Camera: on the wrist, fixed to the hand. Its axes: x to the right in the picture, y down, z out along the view.
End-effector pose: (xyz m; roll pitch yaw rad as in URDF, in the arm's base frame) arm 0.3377 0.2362 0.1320 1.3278 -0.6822 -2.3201
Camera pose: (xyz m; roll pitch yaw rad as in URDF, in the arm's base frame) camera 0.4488 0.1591 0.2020 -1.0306 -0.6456 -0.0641
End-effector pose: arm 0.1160 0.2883 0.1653 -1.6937 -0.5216 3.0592
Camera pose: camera 0.0603 0.4183 0.1088 -2.4205 0.8436 2.1614
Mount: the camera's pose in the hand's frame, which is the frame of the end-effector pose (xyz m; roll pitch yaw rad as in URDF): 0.0292 0.0967 -0.1140 -0.0988 0.4238 1.5850
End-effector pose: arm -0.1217 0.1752 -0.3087 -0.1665 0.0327 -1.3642
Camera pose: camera -0.0417 0.1664 -0.4380 -0.0566 0.5894 0.2441
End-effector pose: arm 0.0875 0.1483 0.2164 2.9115 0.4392 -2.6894
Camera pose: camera -0.0169 0.1733 0.3244 2.5099 -0.5896 2.3246
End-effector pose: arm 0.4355 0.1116 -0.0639 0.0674 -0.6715 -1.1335
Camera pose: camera 0.5678 0.0746 -0.1297 -0.8051 0.2851 0.2199
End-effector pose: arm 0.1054 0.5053 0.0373 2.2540 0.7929 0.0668
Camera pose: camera 0.2285 0.5410 0.1196 1.7166 -0.7580 -0.2941
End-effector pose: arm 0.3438 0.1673 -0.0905 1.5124 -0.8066 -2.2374
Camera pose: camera 0.4653 0.1286 -0.0072 -1.2612 -0.6481 0.2834
